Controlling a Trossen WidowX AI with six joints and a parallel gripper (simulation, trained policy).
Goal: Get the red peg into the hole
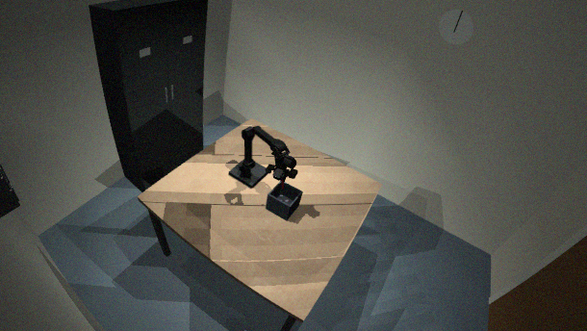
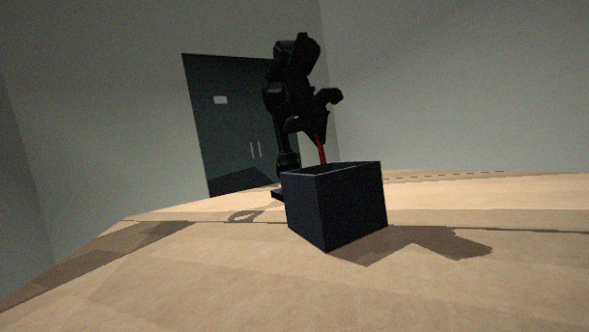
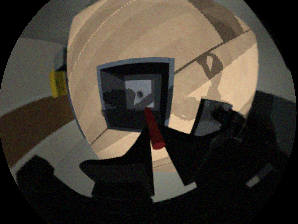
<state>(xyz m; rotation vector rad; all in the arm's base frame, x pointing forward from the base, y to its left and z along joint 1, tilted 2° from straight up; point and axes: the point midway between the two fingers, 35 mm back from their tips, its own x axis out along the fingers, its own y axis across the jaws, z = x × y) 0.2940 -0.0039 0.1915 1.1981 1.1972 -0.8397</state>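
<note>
Now: the plate 14 cm below my gripper tip, 5 cm ahead of it and 2 cm to the right of it. From my gripper tip the other things lie so: red peg 1 cm below.
</note>
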